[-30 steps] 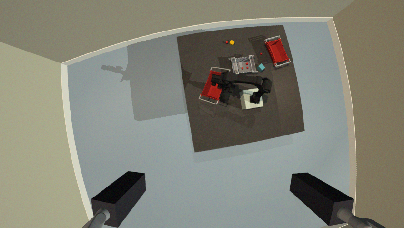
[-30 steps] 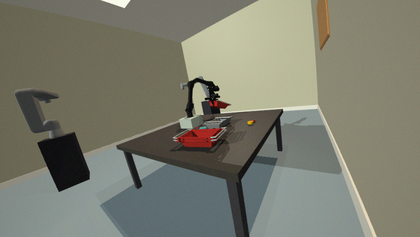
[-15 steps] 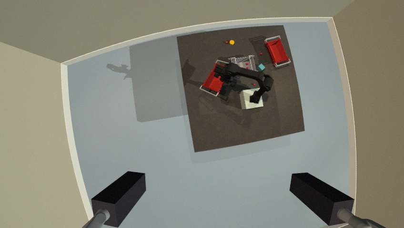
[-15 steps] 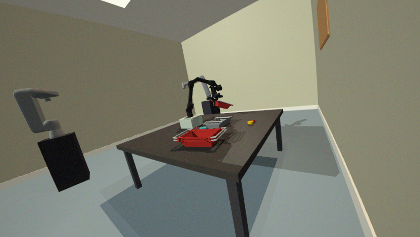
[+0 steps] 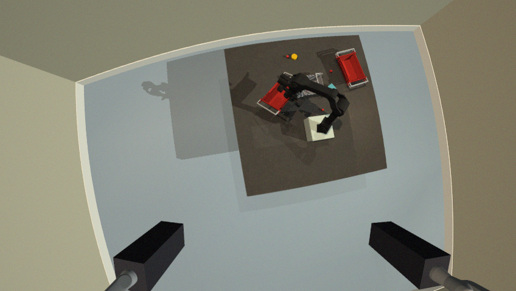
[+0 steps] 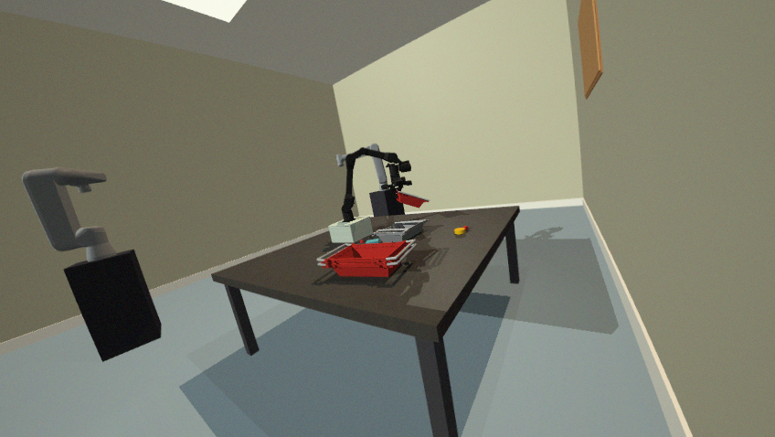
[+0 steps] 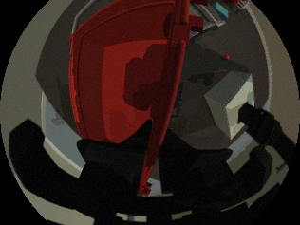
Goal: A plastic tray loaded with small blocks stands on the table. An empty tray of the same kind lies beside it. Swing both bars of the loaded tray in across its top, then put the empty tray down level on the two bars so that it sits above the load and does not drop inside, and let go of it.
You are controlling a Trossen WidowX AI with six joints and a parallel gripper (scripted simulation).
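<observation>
Now: gripper tip 50 mm short of the red tray and 60 mm to the right of it. From my gripper tip the other things lie so: yellow piece (450 mm ahead, 90 mm to the right, 170 mm below); then teal cube (180 mm ahead, 400 mm to the right, 160 mm below).
</observation>
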